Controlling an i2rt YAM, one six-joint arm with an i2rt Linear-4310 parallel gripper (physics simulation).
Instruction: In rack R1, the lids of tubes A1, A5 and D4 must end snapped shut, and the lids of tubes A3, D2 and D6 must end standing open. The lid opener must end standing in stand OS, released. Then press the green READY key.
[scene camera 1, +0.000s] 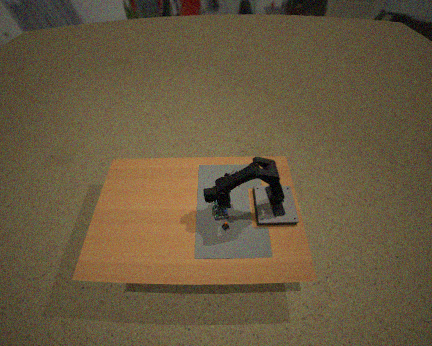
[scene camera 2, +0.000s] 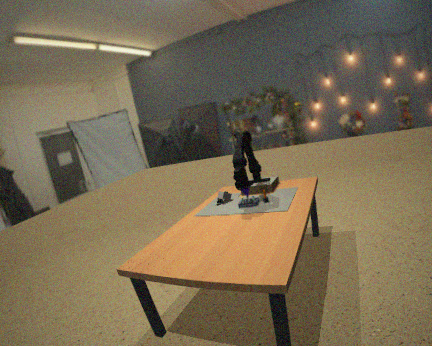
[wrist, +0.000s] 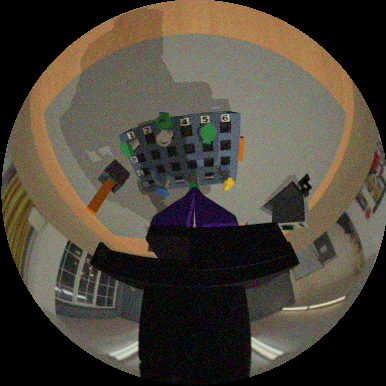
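Pixels of known places: gripper, between the fingertips: (scene camera 1: 225, 204) (scene camera 2: 247, 196) (wrist: 194, 191); arm's base, origin of its link: (scene camera 1: 274, 200) (scene camera 2: 257, 181).
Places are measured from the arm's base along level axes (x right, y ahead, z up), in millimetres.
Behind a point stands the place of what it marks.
Rack R1 (scene camera 1: 220, 216) {x -31, y 355, z -31 mm} (scene camera 2: 248, 202) {x 17, y 386, z -31 mm} (wrist: 199, 155) {x 44, y 345, z -31 mm} is a blue grid. In the wrist view, A1's green lid (wrist: 127, 149) {x -21, y 375, z -13 mm} stands off its tube's side, A3's green lid (wrist: 164, 120) {x 23, y 391, z -6 mm} stands open behind its pale mouth, and A5's green lid (wrist: 208, 133) {x 55, y 372, z -13 mm} covers its tube. D2's blue lid (wrist: 162, 191) {x -5, y 316, z -13 mm} and D6's yellow lid (wrist: 228, 183) {x 72, y 315, z -13 mm} stick out at the near edge, seemingly open. My gripper (wrist: 194, 191) {x 32, y 310, z -13 mm} (scene camera 2: 245, 193) {x 32, y 310, z -13 mm} is shut and empty, its purple tips over D4's green lid (wrist: 194, 185) {x 34, y 318, z -13 mm}, whose state I cannot tell. The orange-handled opener (wrist: 101, 195) {x -86, y 335, z -1 mm} stands in dark stand OS (wrist: 118, 172) {x -78, y 339, z -45 mm}. The green READY key (wrist: 287, 227) {x 205, y 195, z 8 mm} shows.
The grey mat (scene camera 1: 235, 250) {x -238, y 303, z -61 mm} (scene camera 2: 210, 211) {x 292, y 386, z -61 mm} (wrist: 285, 85) {x 172, y 428, z -61 mm} lies on the wooden table (scene camera 1: 145, 215) {x 66, y 836, z -64 mm} (scene camera 2: 215, 250) {x 92, y 951, z -64 mm}. A dark wedge-shaped box (wrist: 289, 202) {x 209, y 234, z -26 mm} (scene camera 2: 223, 197) {x 223, y 249, z -15 mm} bears the key, right of the rack in the wrist view. Stand OS is at the rack's left there. An orange piece (wrist: 241, 149) {x 94, y 343, z -38 mm} is at the rack's right side.
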